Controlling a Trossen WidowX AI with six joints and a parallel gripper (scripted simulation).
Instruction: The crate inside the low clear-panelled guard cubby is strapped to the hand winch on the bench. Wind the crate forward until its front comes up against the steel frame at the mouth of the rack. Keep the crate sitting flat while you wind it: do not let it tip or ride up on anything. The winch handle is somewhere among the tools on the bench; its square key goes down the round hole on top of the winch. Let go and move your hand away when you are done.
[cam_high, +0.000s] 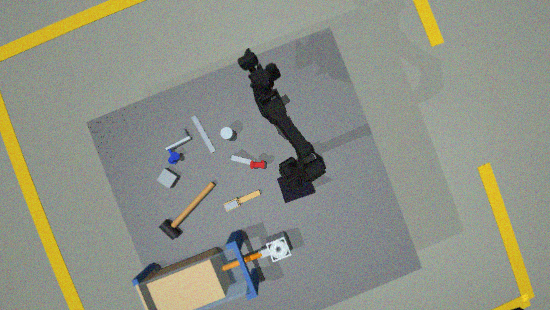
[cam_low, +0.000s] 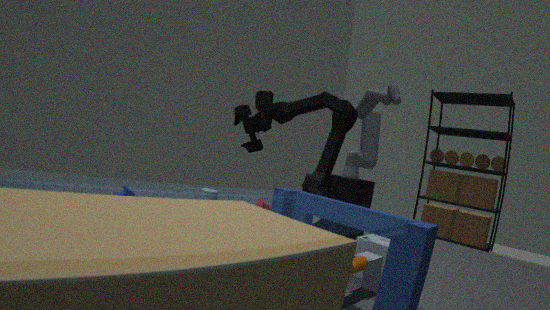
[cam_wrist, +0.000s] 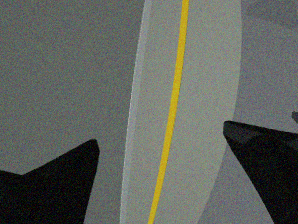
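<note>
Right now my gripper tip is 140 mm short of the winch handle, 390 mm to the right of it and 230 mm above it. The rest, counted from my gripper tip: brush: 210 mm ahead, 570 mm to the left, 240 mm below; grey bar: 320 mm ahead, 210 mm to the left, 260 mm below; red knob: 100 mm ahead, 410 mm to the left, 220 mm below.
</note>
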